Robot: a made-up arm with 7 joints. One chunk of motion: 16 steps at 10 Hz.
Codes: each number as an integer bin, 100 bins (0 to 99) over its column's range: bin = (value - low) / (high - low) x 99, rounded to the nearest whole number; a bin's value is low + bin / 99 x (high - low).
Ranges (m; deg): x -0.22..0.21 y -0.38..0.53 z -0.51..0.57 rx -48..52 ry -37..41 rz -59..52
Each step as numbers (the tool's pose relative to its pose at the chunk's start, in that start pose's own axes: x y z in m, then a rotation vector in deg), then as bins.
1 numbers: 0.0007 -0.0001 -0.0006 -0.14 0.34 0.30
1 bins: 51 41 47 47 47 53
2 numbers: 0.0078 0.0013 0.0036 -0.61 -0.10 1.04
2 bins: 52 41 47 47 47 54
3 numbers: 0.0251 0.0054 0.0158 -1.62 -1.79 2.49
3 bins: 56 42 48 46 45 55
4 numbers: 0.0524 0.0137 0.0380 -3.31 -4.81 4.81
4 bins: 63 43 50 44 41 57
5 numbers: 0.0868 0.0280 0.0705 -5.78 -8.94 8.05
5 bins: 71 44 53 42 36 60
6 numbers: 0.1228 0.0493 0.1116 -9.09 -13.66 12.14
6 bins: 79 47 57 39 30 63
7 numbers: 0.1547 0.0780 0.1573 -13.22 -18.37 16.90
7 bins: 86 50 61 34 24 68
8 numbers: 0.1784 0.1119 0.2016 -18.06 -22.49 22.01
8 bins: 92 54 65 30 18 72
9 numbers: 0.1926 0.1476 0.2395 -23.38 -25.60 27.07
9 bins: 95 57 69 24 14 77
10 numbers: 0.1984 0.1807 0.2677 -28.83 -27.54 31.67
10 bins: 96 61 71 19 12 81
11 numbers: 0.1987 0.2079 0.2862 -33.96 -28.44 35.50
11 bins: 96 64 73 14 11 84
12 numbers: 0.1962 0.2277 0.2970 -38.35 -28.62 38.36
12 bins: 96 66 74 10 11 87
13 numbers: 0.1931 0.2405 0.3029 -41.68 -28.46 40.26
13 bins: 95 68 75 6 11 89
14 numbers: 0.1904 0.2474 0.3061 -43.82 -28.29 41.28
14 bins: 94 68 75 4 11 89
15 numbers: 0.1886 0.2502 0.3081 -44.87 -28.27 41.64
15 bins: 94 69 75 3 11 90
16 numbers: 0.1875 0.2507 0.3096 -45.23 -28.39 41.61
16 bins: 94 69 75 3 11 90
